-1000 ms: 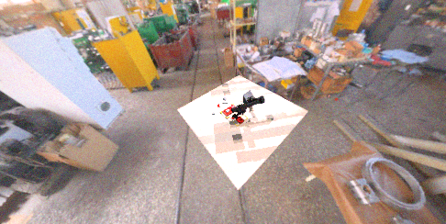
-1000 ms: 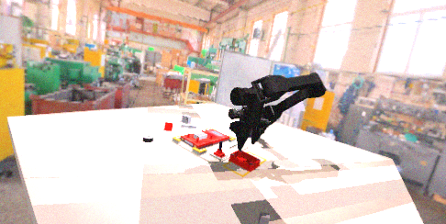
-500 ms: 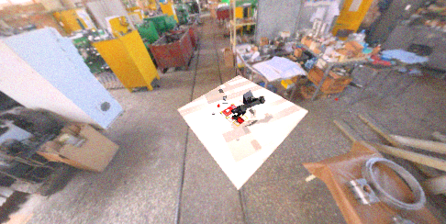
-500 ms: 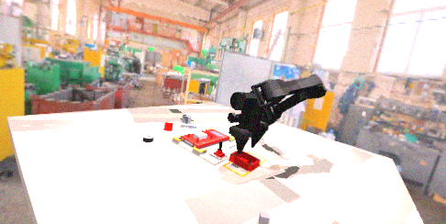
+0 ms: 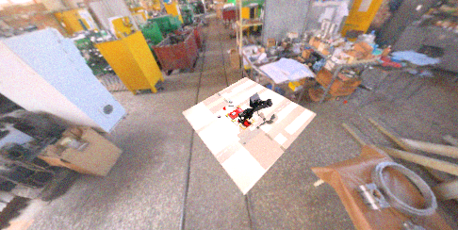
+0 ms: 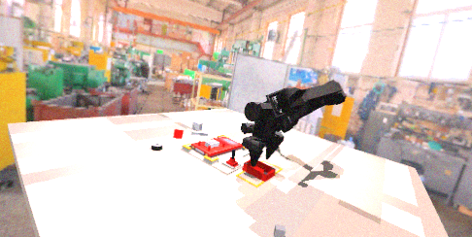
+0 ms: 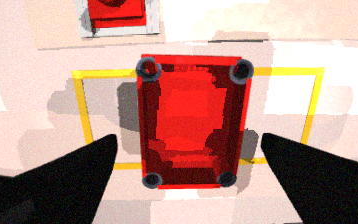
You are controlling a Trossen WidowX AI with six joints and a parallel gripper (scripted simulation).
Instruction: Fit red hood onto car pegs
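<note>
My gripper tip is now 3 cm above the red hood.
</note>
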